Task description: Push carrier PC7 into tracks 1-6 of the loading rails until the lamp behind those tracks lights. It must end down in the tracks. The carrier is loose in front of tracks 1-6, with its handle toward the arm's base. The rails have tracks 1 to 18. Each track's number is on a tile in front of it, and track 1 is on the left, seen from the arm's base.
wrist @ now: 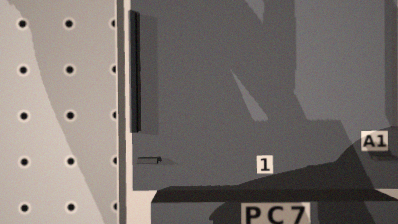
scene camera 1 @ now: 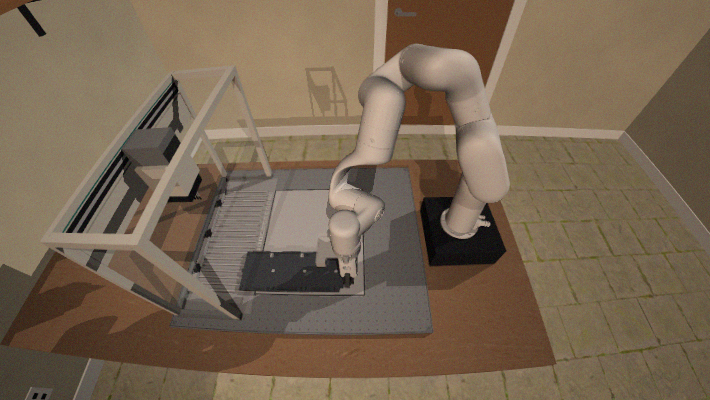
dark carrier PC7: wrist; scene camera 1
same spot on dark carrier PC7: (wrist: pixel 226 111) = (scene camera 1: pixel 327 276)
